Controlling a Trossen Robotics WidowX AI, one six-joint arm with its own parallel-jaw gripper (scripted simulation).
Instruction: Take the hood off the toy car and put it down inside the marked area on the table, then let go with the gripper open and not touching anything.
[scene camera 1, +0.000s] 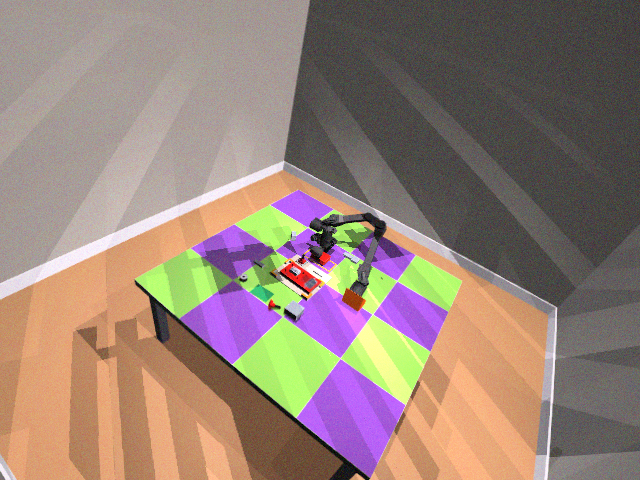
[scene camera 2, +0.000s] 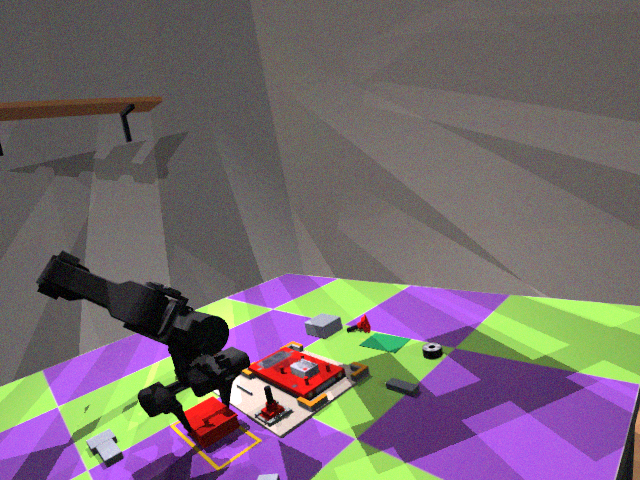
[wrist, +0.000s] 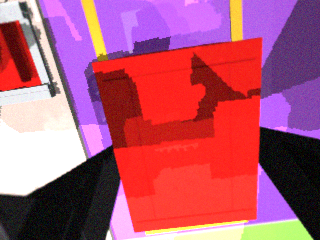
My gripper (scene camera 2: 208, 420) holds a hood (scene camera 2: 211, 420). I also see a car (scene camera 2: 274, 370).
The hood shows as well in the wrist view (wrist: 184, 123). My gripper also shows in the wrist view (wrist: 183, 142). The wrist view does not show the car: it is out of frame.
